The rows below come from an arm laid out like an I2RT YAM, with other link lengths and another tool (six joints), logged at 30 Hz.
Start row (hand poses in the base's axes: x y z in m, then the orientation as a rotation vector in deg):
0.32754, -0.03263, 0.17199, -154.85, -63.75, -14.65
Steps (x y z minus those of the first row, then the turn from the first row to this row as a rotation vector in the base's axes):
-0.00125, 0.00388, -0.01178, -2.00, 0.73, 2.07
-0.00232, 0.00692, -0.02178, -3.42, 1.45, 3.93
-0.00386, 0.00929, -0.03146, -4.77, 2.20, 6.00
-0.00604, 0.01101, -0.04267, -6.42, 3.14, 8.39
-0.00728, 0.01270, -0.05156, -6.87, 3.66, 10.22
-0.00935, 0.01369, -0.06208, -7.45, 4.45, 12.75
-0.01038, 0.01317, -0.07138, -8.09, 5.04, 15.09
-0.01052, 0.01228, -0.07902, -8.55, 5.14, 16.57
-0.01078, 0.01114, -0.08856, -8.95, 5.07, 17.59
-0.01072, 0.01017, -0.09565, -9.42, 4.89, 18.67
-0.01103, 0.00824, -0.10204, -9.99, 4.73, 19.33
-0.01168, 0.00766, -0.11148, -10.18, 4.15, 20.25
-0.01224, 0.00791, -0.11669, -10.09, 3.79, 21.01
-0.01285, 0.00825, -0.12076, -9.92, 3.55, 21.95
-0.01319, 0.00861, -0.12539, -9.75, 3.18, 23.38
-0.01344, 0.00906, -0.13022, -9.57, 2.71, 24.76
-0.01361, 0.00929, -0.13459, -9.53, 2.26, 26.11
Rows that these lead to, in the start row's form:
0.32629, -0.02875, 0.16021, -155.13, -67.14, -12.32
0.32522, -0.02571, 0.15021, -154.98, -70.01, -10.29
0.32368, -0.02334, 0.14053, -154.54, -73.10, -8.20
0.32150, -0.02162, 0.12932, -154.01, -76.68, -5.61
0.32026, -0.01993, 0.12043, -152.91, -79.10, -4.34
0.31819, -0.01894, 0.10991, -151.27, -82.36, -2.50
0.31716, -0.01946, 0.10061, -149.79, -85.43, -0.93
0.31702, -0.02035, 0.09297, -148.92, -87.49, -0.28
0.31676, -0.02149, 0.08343, -148.40, -88.99, 0.03
0.31682, -0.02246, 0.07634, -147.90, -90.64, 0.23
0.31651, -0.02439, 0.06995, -147.80, -91.81, 0.45
0.31586, -0.02497, 0.06051, -147.28, -93.26, -0.09
0.31530, -0.02472, 0.05530, -146.62, -94.28, -0.51
0.31469, -0.02438, 0.05123, -145.72, -95.43, -0.78
0.31435, -0.02402, 0.04660, -144.39, -97.21, -1.14
0.31410, -0.02357, 0.04177, -143.10, -98.95, -1.65
0.31393, -0.02334, 0.03740, -141.91, -100.71, -2.05

